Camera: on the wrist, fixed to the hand. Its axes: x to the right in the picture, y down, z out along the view.
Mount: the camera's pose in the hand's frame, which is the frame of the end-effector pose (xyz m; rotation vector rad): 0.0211 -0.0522 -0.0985 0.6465 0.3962 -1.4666
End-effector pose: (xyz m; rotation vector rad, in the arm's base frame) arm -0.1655 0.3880 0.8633 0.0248 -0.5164 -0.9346
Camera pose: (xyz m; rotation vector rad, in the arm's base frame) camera -0.1523 0.3206 0.7730 1.2926 -0.3540 -2.0660
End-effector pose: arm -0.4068 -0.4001 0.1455 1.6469 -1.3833 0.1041
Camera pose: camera -0.3102 -0.3523 0.1810 2.5924 0.4124 0.0020
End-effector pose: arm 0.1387 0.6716 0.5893 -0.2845 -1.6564 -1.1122
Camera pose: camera 0.1577 0.5602 0.5796 1.6884 -1.6350 -1.3483
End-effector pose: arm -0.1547 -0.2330 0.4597 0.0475 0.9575 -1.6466
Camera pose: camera -0.2490 -0.1911 0.4126 -0.1077 -0.5490 2.7955
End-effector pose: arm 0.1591 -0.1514 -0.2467 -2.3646 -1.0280 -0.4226
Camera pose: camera 0.1269 -0.1658 -0.1389 -0.6134 -2.0974 -0.8151
